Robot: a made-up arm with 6 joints.
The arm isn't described. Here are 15 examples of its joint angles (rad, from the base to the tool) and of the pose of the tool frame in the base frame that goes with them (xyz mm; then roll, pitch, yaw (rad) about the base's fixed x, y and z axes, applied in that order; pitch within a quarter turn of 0, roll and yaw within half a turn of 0).
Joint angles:
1: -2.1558 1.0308 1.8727 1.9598 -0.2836 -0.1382
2: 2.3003 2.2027 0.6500 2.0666 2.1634 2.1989
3: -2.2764 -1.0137 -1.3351 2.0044 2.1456 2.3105
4: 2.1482 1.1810 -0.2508 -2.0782 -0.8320 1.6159
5: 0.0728 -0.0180 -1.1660 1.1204 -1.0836 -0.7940
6: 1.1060 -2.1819 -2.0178 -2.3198 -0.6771 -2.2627
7: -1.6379 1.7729 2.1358 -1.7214 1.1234 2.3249
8: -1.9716 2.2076 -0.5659 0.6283 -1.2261 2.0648
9: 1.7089 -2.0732 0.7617 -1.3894 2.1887 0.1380
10: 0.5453 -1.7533 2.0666 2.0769 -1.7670 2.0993
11: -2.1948 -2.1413 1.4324 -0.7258 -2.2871 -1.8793
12: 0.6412 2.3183 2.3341 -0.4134 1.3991 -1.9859
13: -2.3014 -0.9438 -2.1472 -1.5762 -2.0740 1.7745
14: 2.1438 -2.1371 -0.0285 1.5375 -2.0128 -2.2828
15: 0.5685 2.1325 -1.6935 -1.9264 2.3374 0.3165
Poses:
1: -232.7 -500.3 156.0 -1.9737 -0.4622 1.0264
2: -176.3 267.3 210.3 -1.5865 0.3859 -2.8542
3: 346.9 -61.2 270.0 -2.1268 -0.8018 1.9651
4: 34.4 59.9 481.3 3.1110 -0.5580 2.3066
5: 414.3 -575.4 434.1 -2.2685 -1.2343 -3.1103
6: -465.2 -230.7 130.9 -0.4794 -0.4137 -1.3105
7: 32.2 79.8 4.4 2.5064 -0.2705 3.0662
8: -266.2 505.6 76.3 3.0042 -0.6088 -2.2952
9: -144.4 394.3 -198.6 -2.7354 -1.0155 0.3574
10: -332.9 484.0 225.3 2.6535 -0.6949 2.9946
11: 225.8 782.0 532.1 -2.8287 -0.1884 0.7981
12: 129.6 573.7 373.6 1.8159 -0.1474 1.4331
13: 396.8 -455.6 181.7 -2.8379 0.3918 0.2754
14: 522.2 -94.0 71.4 -1.9867 -0.1361 -0.9341
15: 203.0 266.7 250.3 1.6077 -0.0980 2.8882
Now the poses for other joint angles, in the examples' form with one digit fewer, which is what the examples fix.
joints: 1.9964 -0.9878 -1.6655 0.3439 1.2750 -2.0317
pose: 208 -181 -489 -3.014 1.262 -0.407
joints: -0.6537 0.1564 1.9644 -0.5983 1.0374 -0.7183
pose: 309 -486 356 2.935 -0.538 -1.779
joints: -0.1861 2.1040 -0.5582 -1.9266 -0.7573 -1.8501
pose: -125 190 -134 0.155 0.599 -1.880
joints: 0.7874 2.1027 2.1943 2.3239 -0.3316 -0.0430
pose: 347 -186 461 2.307 0.461 2.948
